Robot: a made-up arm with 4 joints.
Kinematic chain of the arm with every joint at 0, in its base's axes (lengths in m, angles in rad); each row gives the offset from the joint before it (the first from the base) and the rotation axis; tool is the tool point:
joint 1: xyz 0 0 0.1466 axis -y
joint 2: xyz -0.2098 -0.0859 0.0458 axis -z
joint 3: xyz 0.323 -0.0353 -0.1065 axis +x
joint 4: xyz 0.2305 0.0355 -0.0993 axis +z
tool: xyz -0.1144 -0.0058 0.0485
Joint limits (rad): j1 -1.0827..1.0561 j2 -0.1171..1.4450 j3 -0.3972..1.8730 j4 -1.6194..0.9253
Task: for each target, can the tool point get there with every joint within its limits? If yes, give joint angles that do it. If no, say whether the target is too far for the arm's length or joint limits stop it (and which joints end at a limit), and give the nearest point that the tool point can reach.
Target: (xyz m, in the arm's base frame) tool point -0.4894 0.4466 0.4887
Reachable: no: joint limits stop it (at a limit: joint 1, joint 2) | nearest point 0.0967 0.0364 0.4369 | short by 0.717 m
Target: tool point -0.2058 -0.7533 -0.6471
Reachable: no: too far | nearest point -0.0680 -0.5851 -0.1155 | short by 0.574 m
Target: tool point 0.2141 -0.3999 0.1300
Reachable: yes | joints 0.5869 0.8588 -0.1707 -0.9826
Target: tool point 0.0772 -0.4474 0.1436
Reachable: yes | joints 0.4840 1.0552 0.7531 -0.5124
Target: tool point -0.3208 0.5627 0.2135
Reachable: no: joint limits stop it (at a limit: joint 1, joint 2) | nearest point 0.1264 0.0634 0.3911 | short by 0.693 m
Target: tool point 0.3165 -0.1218 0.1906
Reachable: yes | joints 0.0855 0.2531 0.8640 -1.3341
